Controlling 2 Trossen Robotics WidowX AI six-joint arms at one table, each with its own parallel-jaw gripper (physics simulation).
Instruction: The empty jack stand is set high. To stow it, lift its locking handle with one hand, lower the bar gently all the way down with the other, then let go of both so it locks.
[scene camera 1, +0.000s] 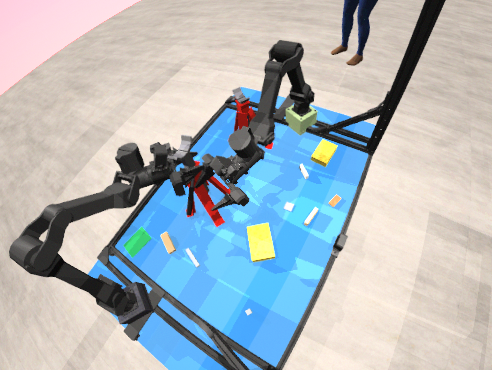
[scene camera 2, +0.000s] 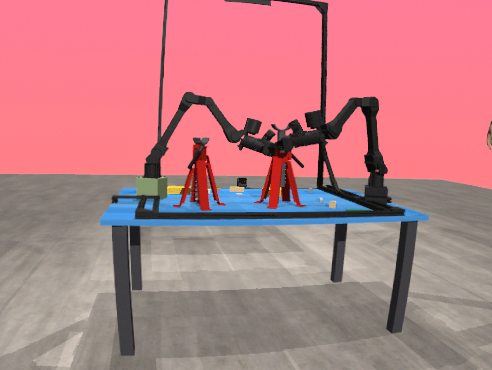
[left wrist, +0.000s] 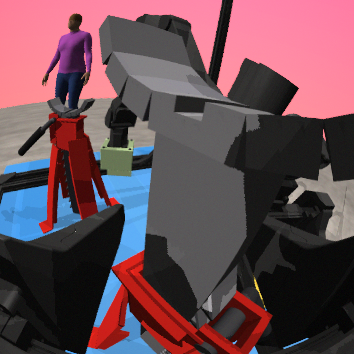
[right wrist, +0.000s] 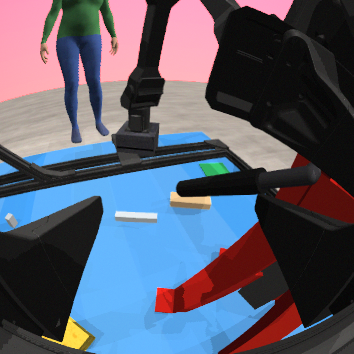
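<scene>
The red jack stand (scene camera 1: 208, 202) (scene camera 2: 275, 183) (left wrist: 154, 302) stands at the left of the blue table (scene camera 1: 226, 286). Its grey bar (left wrist: 197, 211) with the saddle top (scene camera 1: 186, 143) (scene camera 2: 281, 128) stands raised out of the red frame. My left gripper (scene camera 1: 186, 165) (scene camera 2: 290, 141) (left wrist: 181, 213) is shut on the bar below the saddle. My right gripper (scene camera 1: 219, 183) (scene camera 2: 268, 147) (right wrist: 180, 203) is open and empty beside the stand's legs. The black locking handle (scene camera 1: 190, 202) (scene camera 2: 297, 161) (right wrist: 228, 182) sticks out level just beyond the right gripper's fingers; I cannot tell if it touches them.
A second red jack stand (scene camera 1: 241, 114) (scene camera 2: 200, 176) (left wrist: 70, 158) stands at the back by the right arm's green base block (scene camera 1: 301, 119). Two yellow blocks (scene camera 1: 260, 242) (scene camera 1: 324, 152), a green tile (scene camera 1: 137, 241) (right wrist: 214, 169), tan and white small blocks lie about. A black frame (scene camera 1: 355, 194) rims the table.
</scene>
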